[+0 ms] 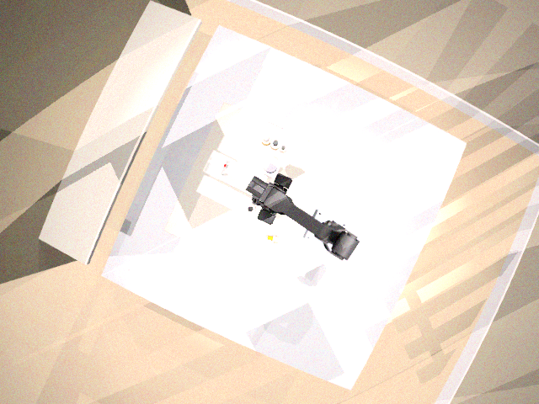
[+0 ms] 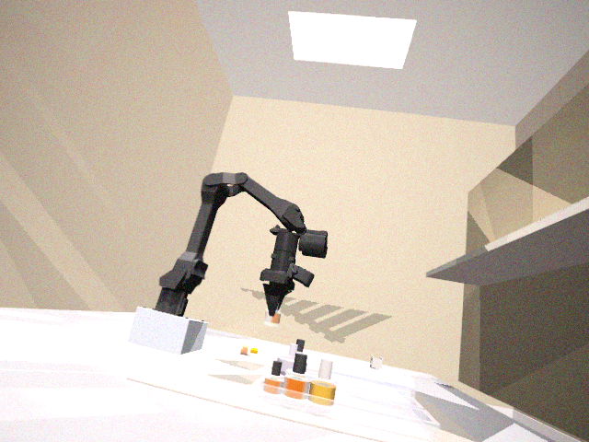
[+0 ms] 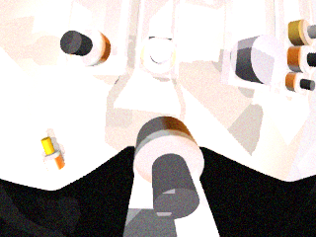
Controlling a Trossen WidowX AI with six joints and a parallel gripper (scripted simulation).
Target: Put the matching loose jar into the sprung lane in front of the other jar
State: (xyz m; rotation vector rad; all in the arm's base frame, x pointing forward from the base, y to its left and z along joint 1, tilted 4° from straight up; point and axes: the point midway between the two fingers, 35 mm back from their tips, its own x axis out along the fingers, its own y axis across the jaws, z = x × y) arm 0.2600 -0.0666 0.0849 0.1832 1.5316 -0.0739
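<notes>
Right now the grey-white cylinder is 50 mm ahead of my gripper tip, 140 mm to the right of it and 90 mm below it.
</notes>
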